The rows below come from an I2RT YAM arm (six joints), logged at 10 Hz.
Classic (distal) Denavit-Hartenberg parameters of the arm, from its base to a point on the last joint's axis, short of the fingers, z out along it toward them. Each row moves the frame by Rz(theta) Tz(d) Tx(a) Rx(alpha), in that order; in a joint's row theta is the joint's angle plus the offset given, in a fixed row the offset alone. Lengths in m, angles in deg.
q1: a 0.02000; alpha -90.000; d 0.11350; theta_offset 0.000
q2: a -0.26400; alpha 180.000; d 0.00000; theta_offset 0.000
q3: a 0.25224; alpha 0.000; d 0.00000; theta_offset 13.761
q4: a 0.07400; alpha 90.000; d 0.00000; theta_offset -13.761
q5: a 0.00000; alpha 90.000; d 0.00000; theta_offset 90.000
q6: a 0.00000; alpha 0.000; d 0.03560; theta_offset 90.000
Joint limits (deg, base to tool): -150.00..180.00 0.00..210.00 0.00..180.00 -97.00..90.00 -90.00..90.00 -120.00..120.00
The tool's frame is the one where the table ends.
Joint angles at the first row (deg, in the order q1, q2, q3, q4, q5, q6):
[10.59 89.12 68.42 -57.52 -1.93 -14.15]
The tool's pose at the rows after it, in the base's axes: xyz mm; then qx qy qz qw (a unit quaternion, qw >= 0):
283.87 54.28 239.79 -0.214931 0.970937 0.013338 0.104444
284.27 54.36 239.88 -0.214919 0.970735 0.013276 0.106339
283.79 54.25 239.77 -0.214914 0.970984 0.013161 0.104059
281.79 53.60 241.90 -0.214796 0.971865 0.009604 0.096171
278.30 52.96 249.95 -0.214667 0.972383 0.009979 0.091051
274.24 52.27 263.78 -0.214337 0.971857 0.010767 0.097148
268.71 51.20 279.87 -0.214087 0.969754 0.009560 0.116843
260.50 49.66 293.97 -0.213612 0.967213 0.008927 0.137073
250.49 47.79 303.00 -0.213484 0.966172 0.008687 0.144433
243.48 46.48 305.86 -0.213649 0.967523 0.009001 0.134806
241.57 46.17 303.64 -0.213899 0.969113 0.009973 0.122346
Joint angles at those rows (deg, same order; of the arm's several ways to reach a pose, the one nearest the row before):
[10.59 89.12 68.42 -57.36 -1.91 -14.17]
[10.59 89.12 68.42 -57.15 -1.91 -14.17]
[10.59 89.12 68.42 -57.41 -1.89 -14.17]
[10.59 88.97 68.84 -58.87 -1.45 -14.20]
[10.59 88.27 70.04 -61.36 -1.48 -14.17]
[10.59 86.94 71.86 -63.81 -1.58 -14.13]
[10.59 84.82 73.34 -65.14 -1.52 -14.13]
[10.59 82.26 74.04 -66.06 -1.52 -14.11]
[10.59 79.94 74.06 -67.55 -1.52 -14.11]
[10.59 78.96 74.06 -69.65 -1.52 -14.11]
[10.59 79.07 73.80 -70.72 -1.58 -14.11]

